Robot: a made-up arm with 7 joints.
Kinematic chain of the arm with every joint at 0, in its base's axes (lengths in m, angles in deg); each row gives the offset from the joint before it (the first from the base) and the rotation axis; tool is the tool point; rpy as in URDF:
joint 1: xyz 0 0 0.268 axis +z
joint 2: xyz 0 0 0 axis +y
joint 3: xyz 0 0 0.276 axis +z
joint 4: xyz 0.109 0 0 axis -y
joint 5: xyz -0.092 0 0.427 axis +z
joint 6: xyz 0 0 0 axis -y
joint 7: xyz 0.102 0 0 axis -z
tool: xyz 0 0 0 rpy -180 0 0
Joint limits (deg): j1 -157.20..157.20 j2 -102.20..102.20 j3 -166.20..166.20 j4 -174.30..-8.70 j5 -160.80..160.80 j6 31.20..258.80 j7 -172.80..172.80
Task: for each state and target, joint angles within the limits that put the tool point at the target. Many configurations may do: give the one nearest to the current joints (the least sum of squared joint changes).
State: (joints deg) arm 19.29 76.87 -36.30 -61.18 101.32 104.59 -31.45
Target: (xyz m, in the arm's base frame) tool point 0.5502 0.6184 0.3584
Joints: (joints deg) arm 58.46 61.59 -23.88 -35.31 100.25 94.72 -31.45
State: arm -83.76 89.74 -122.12 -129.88 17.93 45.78 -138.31
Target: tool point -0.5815 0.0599 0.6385
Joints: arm -114.22 73.24 -119.82 -94.97 19.68 65.56 -138.31
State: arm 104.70 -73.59 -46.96 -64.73 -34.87 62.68 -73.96
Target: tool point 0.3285 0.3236 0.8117
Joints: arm 126.86 -44.65 -44.56 -88.31 -33.71 61.93 -73.96
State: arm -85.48 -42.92 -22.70 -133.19 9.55 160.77 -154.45
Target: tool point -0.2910 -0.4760 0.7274
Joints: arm -87.91 -8.92 -28.97 -98.02 8.64 145.43 -154.45
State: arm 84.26 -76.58 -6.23 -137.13 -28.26 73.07 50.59
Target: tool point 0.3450 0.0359 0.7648
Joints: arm 82.80 -72.26 -33.06 -119.80 -29.74 76.41 50.59
